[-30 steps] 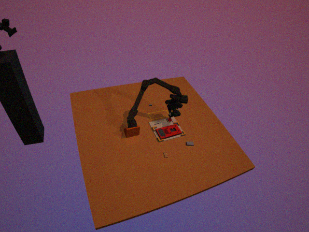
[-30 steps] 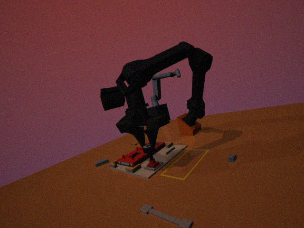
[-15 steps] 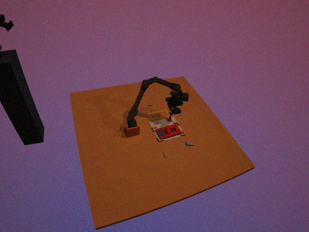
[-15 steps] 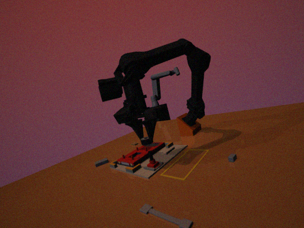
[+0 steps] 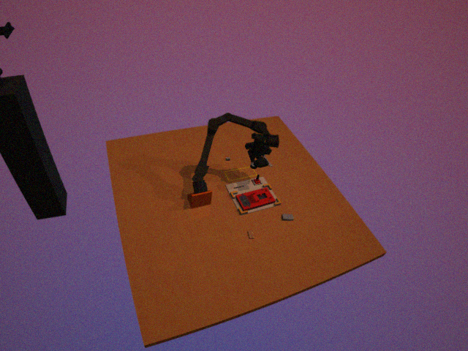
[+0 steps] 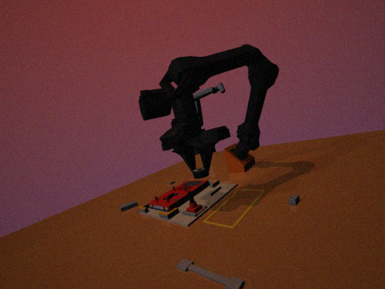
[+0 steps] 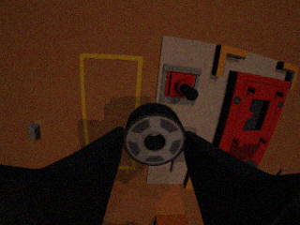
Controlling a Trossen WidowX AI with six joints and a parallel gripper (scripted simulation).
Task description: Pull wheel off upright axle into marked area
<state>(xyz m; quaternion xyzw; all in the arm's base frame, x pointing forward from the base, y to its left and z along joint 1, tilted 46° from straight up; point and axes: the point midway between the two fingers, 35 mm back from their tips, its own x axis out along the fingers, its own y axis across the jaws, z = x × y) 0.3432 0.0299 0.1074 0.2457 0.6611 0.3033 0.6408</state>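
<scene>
My gripper tip is 2 cm short of the upright axle, 4 cm to the left of it and 7 cm above it. The rest, counted from my gripper tip: wheel: right at my gripper tip; grey bar: 16 cm ahead, 13 cm to the left, 10 cm below.
</scene>
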